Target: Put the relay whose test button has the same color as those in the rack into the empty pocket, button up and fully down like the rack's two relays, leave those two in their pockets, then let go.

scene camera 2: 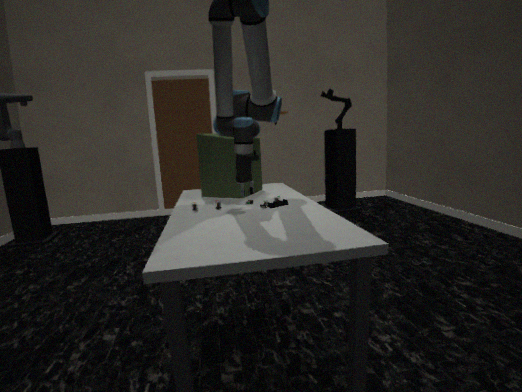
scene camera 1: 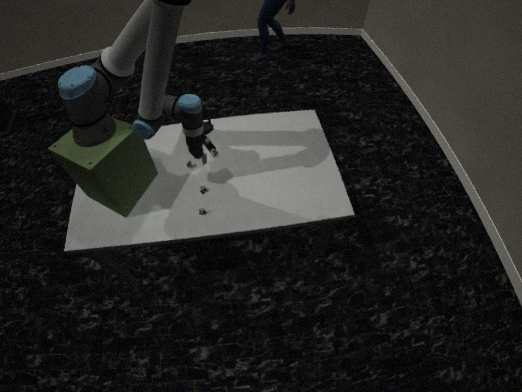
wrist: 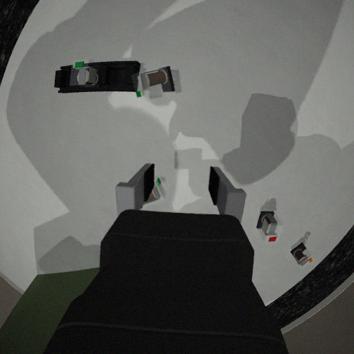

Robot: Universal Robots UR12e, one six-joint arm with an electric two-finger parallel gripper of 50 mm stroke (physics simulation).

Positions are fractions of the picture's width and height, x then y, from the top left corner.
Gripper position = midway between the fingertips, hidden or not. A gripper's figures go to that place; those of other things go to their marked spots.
Labels:
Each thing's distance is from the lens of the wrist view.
my gripper (wrist: 0.51, 0.50): 16 cm
green-button relay (wrist: 0.42, 0.24): 19 cm

